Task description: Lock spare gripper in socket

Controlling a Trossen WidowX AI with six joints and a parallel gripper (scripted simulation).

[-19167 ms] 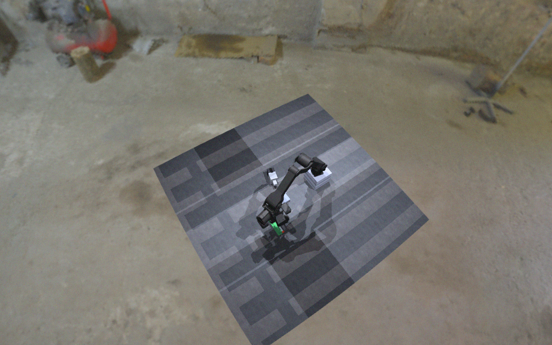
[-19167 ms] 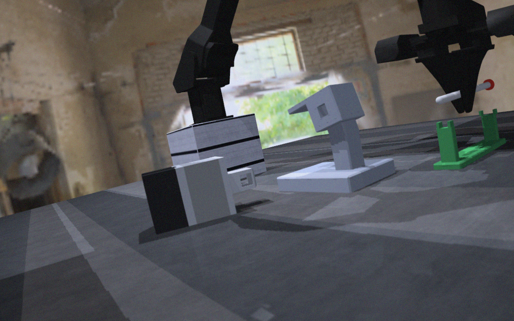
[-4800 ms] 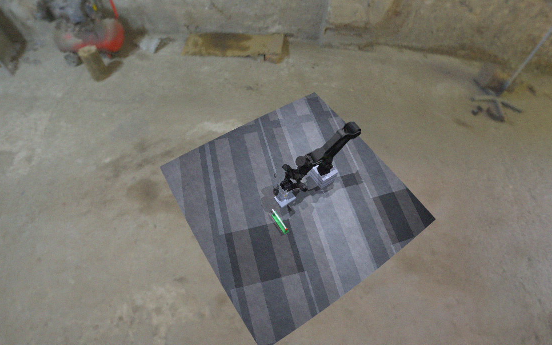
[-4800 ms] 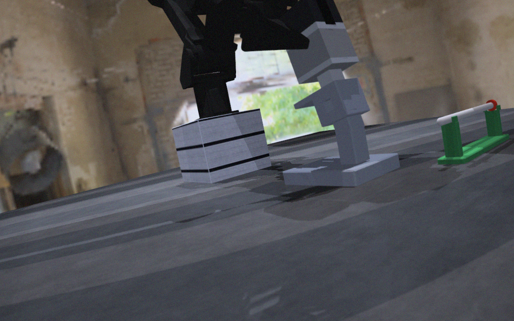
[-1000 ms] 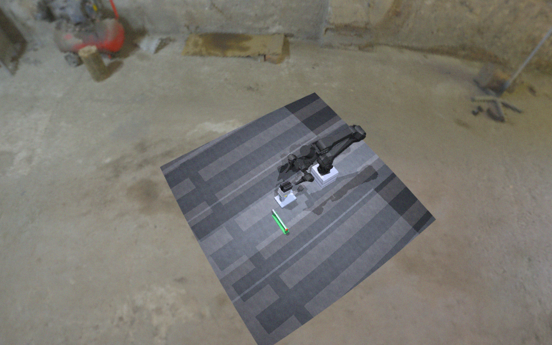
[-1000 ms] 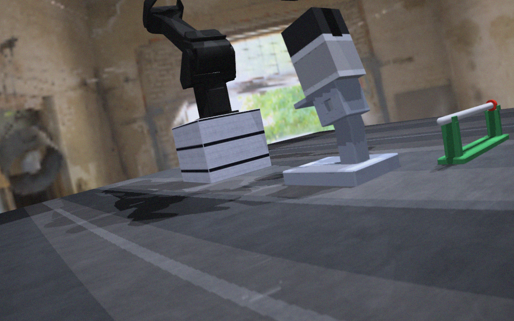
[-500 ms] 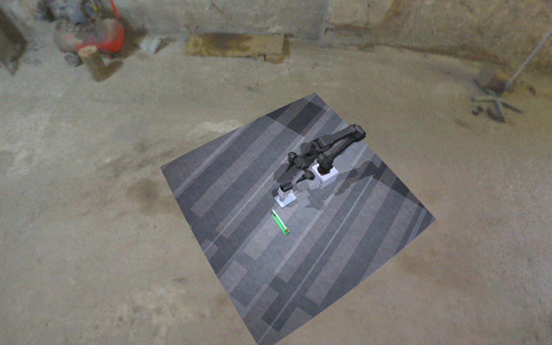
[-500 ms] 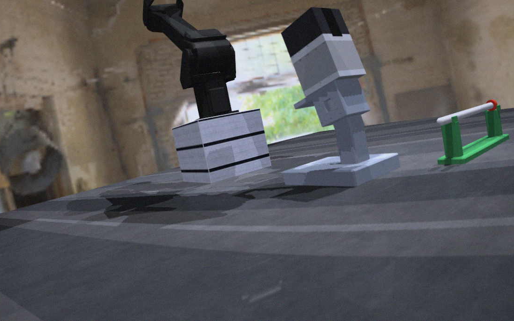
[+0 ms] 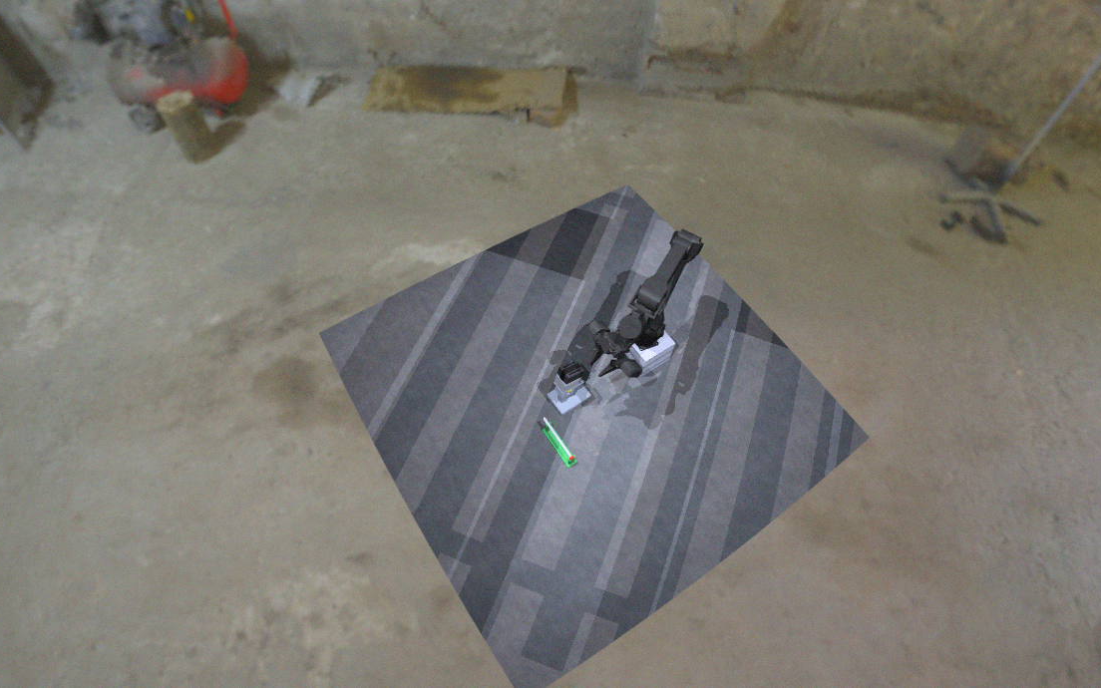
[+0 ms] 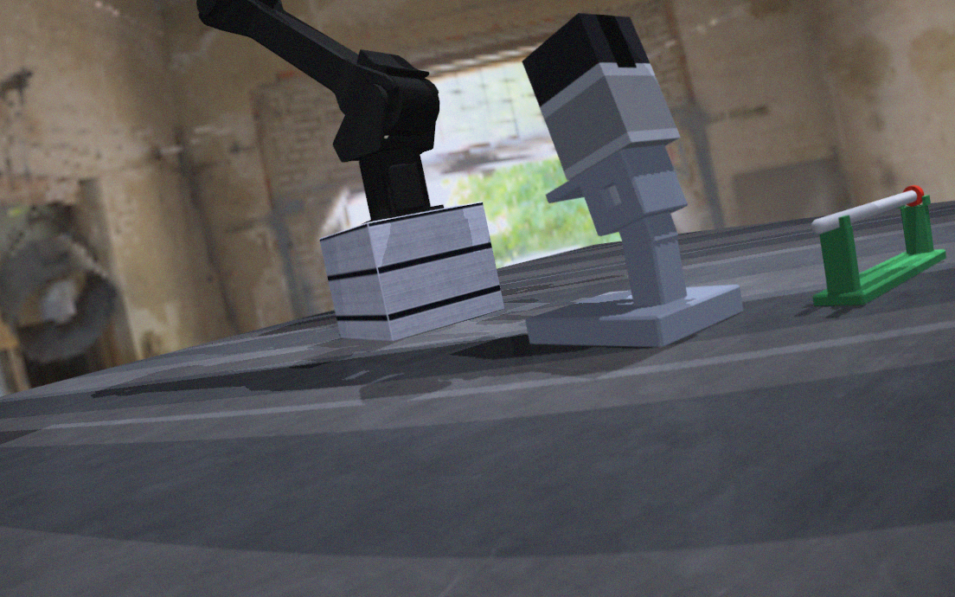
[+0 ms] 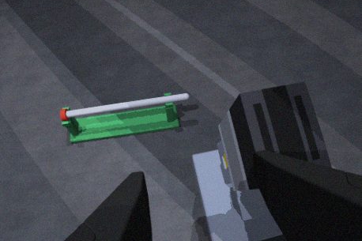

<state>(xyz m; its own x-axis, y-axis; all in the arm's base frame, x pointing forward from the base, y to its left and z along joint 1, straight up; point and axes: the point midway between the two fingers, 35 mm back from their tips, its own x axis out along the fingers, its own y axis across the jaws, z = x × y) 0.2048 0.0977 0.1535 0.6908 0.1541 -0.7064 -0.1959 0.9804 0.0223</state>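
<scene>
My gripper tip is now 21 cm above the cradle, 13 cm short of it and 9 cm to the right of it. From my gripper tip the other things lie so: grey mount: 18 cm below, 5 cm to the right, 5 cm ahead; then spare gripper: 11 cm below, 5 cm to the right, 5 cm ahead.
</scene>
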